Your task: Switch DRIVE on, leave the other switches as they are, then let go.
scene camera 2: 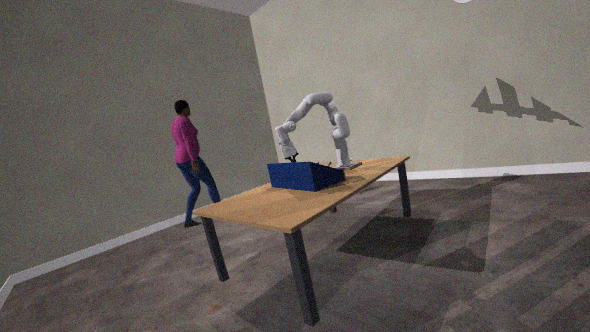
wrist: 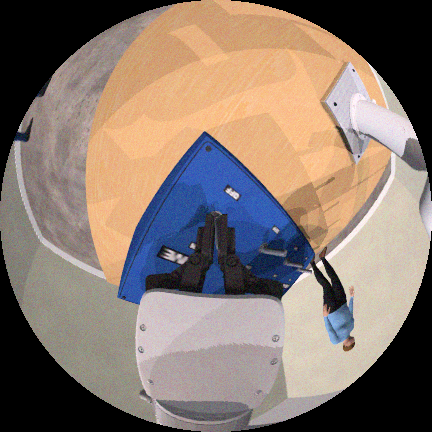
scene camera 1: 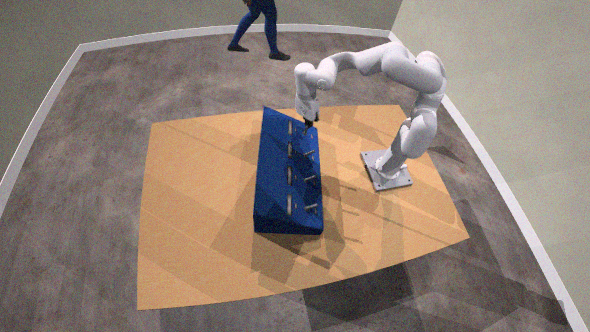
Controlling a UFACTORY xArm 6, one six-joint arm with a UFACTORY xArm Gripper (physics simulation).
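Where they show: gripper, fingertip midpoint: (wrist: 216,222) (scene camera 1: 309,126); arm's base at its link origin: (scene camera 2: 344,165) (wrist: 360,115) (scene camera 1: 387,168).
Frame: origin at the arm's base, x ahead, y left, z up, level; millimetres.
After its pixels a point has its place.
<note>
The blue switch panel (scene camera 1: 270,175) @[x 562, y 65, z 132 mm] (scene camera 2: 292,177) @[x 605, y 21, z 58 mm] (wrist: 192,175) @[x 349, y -224, z 58 mm] stands on the table, its sloping face toward the arm's base. My gripper (scene camera 1: 306,131) @[x 363, y -188, z 102 mm] (scene camera 2: 292,160) @[x 363, y -188, z 102 mm] (wrist: 216,222) @[x 363, y -188, z 102 mm] is shut, its fingertips down at the DRIVE switch at the panel's far end. The fingers hide most of the DRIVE lever; a little grey shows at and between the tips in the wrist view. The OFF label (wrist: 231,192) @[x 347, y -170, z 54 mm] lies beyond the tips. The ON label (wrist: 193,246) @[x 425, y -184, z 90 mm] and the DRIVE label (wrist: 173,255) @[x 444, y -204, z 99 mm] are partly covered by the left finger. The DRIVE lever's exact tilt is hidden.
Three other levers stand along the panel: the nearest lever (scene camera 1: 309,152) @[x 389, y -52, z 94 mm] (wrist: 274,251) @[x 383, y -58, z 93 mm], a middle lever (scene camera 1: 310,179) @[x 409, y 71, z 89 mm] and an end lever (scene camera 1: 311,206) @[x 429, y 184, z 94 mm]. The arm's base plate (scene camera 1: 370,162) @[x 77, y -42, z 0 mm] (wrist: 342,97) @[x 44, y -80, z 0 mm] is bolted to the wooden table (scene camera 1: 190,250) @[x 887, y 272, z -21 mm] (scene camera 2: 250,212) @[x 1008, y 101, z -21 mm]. A person (scene camera 2: 185,140) stands behind the table.
</note>
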